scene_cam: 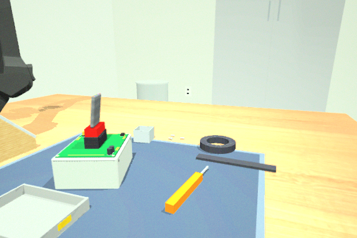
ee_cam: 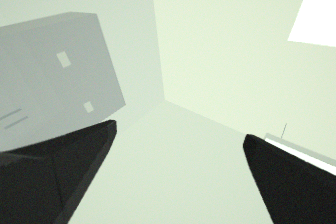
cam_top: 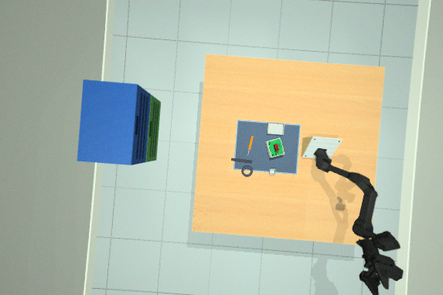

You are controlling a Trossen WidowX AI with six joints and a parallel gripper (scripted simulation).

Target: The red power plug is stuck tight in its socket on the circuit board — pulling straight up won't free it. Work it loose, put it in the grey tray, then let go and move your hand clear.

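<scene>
The red power plug is 59 cm below my gripper tip, 50 cm to the right of it and 29 cm ahead of it. Also, from my gripper tip: blue mat 67 cm below, 50 cm to the right, 34 cm ahead; dark flat bar 67 cm below, 51 cm ahead, 37 cm to the right.
</scene>
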